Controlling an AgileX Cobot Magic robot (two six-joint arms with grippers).
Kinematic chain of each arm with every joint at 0, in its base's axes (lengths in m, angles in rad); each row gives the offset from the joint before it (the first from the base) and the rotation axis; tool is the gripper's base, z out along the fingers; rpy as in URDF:
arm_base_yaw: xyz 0 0 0.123 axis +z
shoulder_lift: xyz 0 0 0 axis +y
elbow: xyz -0.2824 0 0.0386 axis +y
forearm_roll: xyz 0.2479 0 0.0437 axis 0.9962 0 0.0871
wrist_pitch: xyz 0 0 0 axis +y
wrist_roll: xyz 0.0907 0 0.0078 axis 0.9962 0 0.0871
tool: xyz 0 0 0 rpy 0 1.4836 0
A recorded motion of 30 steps. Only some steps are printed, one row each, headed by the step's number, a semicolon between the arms.
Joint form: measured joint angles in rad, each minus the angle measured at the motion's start. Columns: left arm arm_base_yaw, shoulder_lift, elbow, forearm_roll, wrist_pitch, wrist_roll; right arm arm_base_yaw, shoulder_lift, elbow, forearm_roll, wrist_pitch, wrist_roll.
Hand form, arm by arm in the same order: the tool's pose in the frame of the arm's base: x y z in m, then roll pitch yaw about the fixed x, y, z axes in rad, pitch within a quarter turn. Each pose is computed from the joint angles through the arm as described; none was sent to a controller.
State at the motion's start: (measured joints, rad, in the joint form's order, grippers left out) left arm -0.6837 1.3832 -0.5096 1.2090 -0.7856 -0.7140; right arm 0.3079 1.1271 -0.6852 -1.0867 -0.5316 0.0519
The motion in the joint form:
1: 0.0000 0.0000 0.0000 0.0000 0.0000 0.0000; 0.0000 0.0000 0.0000 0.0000 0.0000 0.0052
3: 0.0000 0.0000 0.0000 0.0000 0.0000 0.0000; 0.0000 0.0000 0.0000 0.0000 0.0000 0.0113
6: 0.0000 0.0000 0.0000 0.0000 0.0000 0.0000; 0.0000 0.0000 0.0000 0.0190 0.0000 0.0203
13: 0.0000 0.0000 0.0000 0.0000 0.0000 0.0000; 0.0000 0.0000 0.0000 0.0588 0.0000 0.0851
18: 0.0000 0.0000 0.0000 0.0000 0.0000 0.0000; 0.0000 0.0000 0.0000 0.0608 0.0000 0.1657
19: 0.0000 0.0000 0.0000 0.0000 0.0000 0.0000; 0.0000 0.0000 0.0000 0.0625 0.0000 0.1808
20: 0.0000 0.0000 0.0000 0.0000 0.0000 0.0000; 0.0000 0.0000 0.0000 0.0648 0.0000 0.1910
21: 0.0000 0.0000 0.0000 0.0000 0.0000 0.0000; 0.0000 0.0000 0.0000 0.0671 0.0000 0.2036
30: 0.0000 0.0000 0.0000 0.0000 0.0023 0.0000; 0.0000 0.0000 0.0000 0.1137 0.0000 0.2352
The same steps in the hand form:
1: 0.1477 -0.1979 0.2161 2.9710 1.2363 1.5035; 0.2140 0.1108 0.3209 -1.6685 0.6419 -0.8547
3: 0.1477 -0.1979 0.2161 2.9710 1.2363 1.5035; 0.2140 0.1108 0.3209 -1.6690 0.6480 -0.8555
6: 0.1477 -0.1979 0.2161 2.9710 1.2363 1.5035; 0.2144 0.1105 0.3216 -1.6607 0.6733 -0.8577
13: 0.1477 -0.1979 0.2161 2.9710 1.2363 1.5035; 0.2152 0.1098 0.3231 -1.6460 0.7722 -0.8658
18: 0.1477 -0.1979 0.2161 2.9710 1.2363 1.5035; 0.2152 0.1097 0.3232 -1.6516 0.8543 -0.8748
19: 0.1477 -0.1979 0.2161 2.9710 1.2363 1.5035; 0.2152 0.1097 0.3233 -1.6521 0.8709 -0.8766
20: 0.1477 -0.1979 0.2161 2.9710 1.2363 1.5035; 0.2153 0.1097 0.3234 -1.6518 0.8830 -0.8777
21: 0.1477 -0.1979 0.2161 2.9710 1.2363 1.5035; 0.2153 0.1096 0.3234 -1.6518 0.8976 -0.8791
30: 0.1479 -0.1979 0.2160 2.9704 1.2345 1.5044; 0.2163 0.1087 0.3251 -1.6271 0.9696 -0.8768

